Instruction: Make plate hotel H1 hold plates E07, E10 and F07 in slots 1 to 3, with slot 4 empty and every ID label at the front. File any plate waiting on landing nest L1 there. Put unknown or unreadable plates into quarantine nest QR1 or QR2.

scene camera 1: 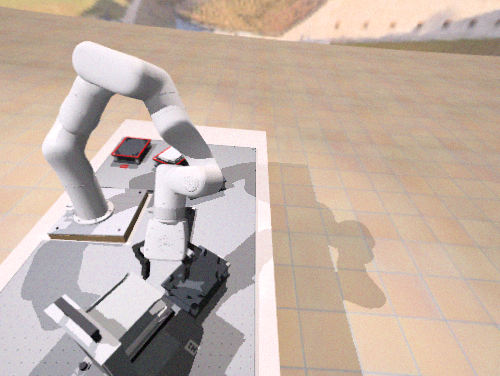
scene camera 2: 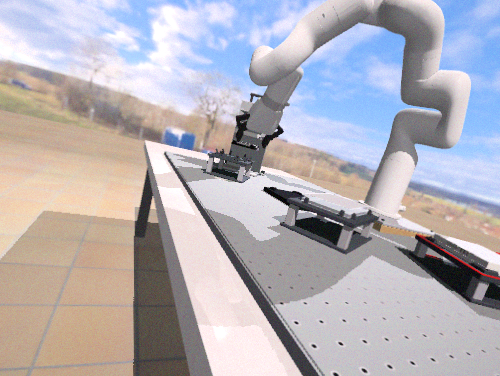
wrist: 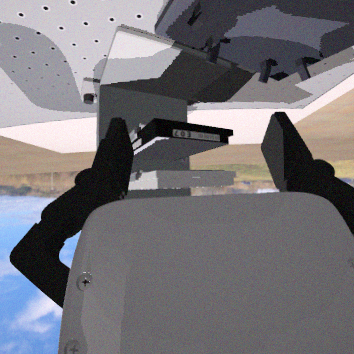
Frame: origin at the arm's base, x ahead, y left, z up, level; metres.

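Seen in the pictures: gripper, fingertip midpoint: point(scene camera 1: 165, 279) point(scene camera 2: 250, 142) point(wrist: 197, 131); arm's base, origin of the base link: point(scene camera 1: 94, 212) point(scene camera 2: 378, 210).
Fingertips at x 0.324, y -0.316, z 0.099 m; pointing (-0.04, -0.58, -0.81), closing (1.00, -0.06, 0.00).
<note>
Pixels of each thing's top centre, then the offset from my fingertips to it.
- black plate labelled E07, middle of its top: point(wrist: 167, 151) point(scene camera 1: 140, 324) point(scene camera 2: 246, 143) 0.033 m back, 0.104 m right, 0.007 m down
- pale layer, middle of its top: point(wrist: 169, 187) point(scene camera 1: 136, 315) 0.033 m back, 0.104 m right, 0.035 m up
- dark nest with upright pins, middle of its top: point(wrist: 348, 8) point(scene camera 1: 197, 270) point(scene camera 2: 234, 152) 0.071 m ahead, 0.054 m left, 0.042 m down
- red-rimmed nest, middle of its top: point(scene camera 2: 481, 257) point(scene camera 1: 174, 153) 0.110 m back, 0.686 m left, 0.072 m down
Plate hotel H1 point(scene camera 1: 127, 302) point(scene camera 2: 256, 159) point(wrist: 145, 102) stands at the near end of the table, its H1 tag point(scene camera 1: 191, 346) beside it. In the wrist view, which is upside down, a black plate labelled E07 point(wrist: 182, 129) sits in the hotel, its label facing me. A pale layer point(wrist: 200, 178) without a legible label lies above it; slot numbers are unclear. My gripper point(scene camera 1: 166, 272) point(scene camera 2: 258, 132) point(wrist: 197, 131) is open and empty, in front of the hotel. A pale plate point(scene camera 2: 340, 201) rests on a dark nest; its ID and the nest's name are unreadable.
A dark nest with upright pins point(scene camera 1: 197, 280) point(scene camera 2: 227, 159) point(wrist: 280, 30) stands beside the gripper, without a plate. At the far end are a red-rimmed nest without a plate point(scene camera 1: 131, 148) and another red-rimmed nest point(scene camera 2: 452, 257) bearing a pale plate point(scene camera 1: 171, 155) point(scene camera 2: 467, 250).
</note>
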